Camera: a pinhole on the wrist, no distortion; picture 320 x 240 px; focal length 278.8 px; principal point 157.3 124.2 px. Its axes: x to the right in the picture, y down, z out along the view. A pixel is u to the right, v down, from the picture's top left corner.
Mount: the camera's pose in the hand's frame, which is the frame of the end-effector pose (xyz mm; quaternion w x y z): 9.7 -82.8 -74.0 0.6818 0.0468 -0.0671 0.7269
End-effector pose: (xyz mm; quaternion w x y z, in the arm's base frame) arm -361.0 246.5 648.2 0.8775 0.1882 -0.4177 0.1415
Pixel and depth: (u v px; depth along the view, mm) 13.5 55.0 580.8
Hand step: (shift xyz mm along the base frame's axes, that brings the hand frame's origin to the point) -24.9 -601.5 292.0
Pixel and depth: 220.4 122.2 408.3
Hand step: -212.2 -205.5 184.8
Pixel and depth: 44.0 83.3 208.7
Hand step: 24.2 -226.0 59.4
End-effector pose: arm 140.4 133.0 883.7 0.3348 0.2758 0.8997 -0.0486
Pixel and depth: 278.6 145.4 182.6
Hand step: 58.2 -67.9 -86.1
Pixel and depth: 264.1 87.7 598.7
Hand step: 310.5 -80.8 -460.6
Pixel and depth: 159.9 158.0 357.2
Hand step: 112.1 -212.9 -201.1
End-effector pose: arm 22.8 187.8 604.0 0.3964 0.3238 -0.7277 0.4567
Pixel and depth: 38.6 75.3 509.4
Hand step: 151.2 -516.1 133.8
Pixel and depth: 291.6 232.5 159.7
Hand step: 33.2 -93.4 -63.5
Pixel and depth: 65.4 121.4 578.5
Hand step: 164.9 -567.1 35.6
